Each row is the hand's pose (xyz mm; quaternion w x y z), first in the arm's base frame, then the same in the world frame.
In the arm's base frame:
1: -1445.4 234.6 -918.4 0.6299 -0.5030 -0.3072 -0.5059
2: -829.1 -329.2 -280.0 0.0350 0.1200 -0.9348 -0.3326
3: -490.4 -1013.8 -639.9 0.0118 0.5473 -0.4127 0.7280
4: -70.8 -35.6 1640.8 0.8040 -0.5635 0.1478 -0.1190
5: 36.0 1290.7 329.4 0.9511 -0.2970 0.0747 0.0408
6: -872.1 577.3 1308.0 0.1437 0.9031 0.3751 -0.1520
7: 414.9 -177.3 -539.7 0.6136 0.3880 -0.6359 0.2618
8: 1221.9 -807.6 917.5 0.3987 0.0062 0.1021 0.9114
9: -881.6 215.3 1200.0 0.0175 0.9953 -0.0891 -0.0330
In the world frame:
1: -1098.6 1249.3 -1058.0 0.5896 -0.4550 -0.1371 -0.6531
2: -762.6 350.4 -628.5 0.0473 0.0491 0.8845 0.4615
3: -670.0 -283.7 -1178.2 0.0666 0.4556 -0.6049 0.6496
4: -63.7 -184.8 1262.5 0.8403 -0.4070 0.2614 -0.2447
5: 586.1 1319.2 364.7 0.9749 -0.1410 0.1182 -0.1257
6: -572.6 740.7 1148.3 0.0144 -0.9683 -0.2197 0.1182
7: 466.6 110.7 -892.0 0.5880 0.3462 -0.7291 0.0534
8: 908.5 -1139.8 296.7 0.5549 0.0779 -0.0319 0.8276
9: -704.3 450.6 945.1 0.1299 -0.9544 0.2651 0.0444

